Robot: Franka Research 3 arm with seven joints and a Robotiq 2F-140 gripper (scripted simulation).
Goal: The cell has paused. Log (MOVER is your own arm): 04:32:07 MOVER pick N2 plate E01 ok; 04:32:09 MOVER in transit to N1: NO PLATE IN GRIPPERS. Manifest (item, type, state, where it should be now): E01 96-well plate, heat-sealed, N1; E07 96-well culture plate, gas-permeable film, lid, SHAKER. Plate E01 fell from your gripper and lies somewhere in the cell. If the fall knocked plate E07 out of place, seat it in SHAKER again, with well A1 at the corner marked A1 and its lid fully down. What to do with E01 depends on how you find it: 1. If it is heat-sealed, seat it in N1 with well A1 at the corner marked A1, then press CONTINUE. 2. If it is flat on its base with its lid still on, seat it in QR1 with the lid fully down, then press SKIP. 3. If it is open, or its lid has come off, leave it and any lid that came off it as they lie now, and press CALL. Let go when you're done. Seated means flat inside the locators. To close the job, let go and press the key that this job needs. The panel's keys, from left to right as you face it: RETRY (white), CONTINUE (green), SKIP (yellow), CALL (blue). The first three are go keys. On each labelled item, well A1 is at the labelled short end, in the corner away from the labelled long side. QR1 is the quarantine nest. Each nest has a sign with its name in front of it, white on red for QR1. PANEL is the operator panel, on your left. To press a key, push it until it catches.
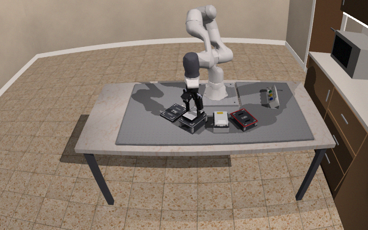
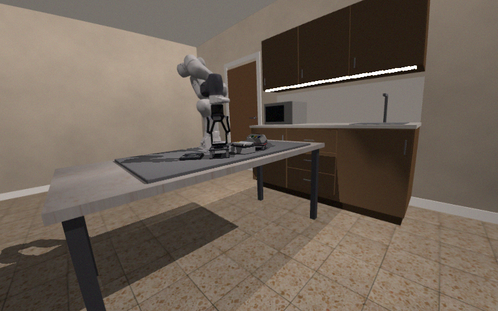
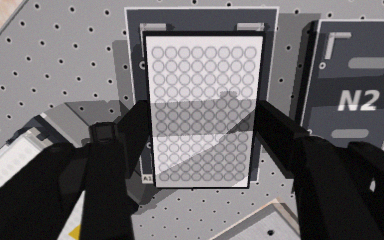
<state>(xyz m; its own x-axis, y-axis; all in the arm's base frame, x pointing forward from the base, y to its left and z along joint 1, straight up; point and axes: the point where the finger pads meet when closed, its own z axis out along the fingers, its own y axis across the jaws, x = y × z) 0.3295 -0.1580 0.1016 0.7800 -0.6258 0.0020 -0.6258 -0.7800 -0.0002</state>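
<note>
The plate E01 lies 2 cm below my hand. Also, from my hand: yellow key: 58 cm to the left, 25 cm behind, 4 cm below; then blue CALL key: 57 cm to the left, 20 cm behind, 4 cm below; then A1 mark: 9 cm to the left, 5 cm below, 2 cm behind.
</note>
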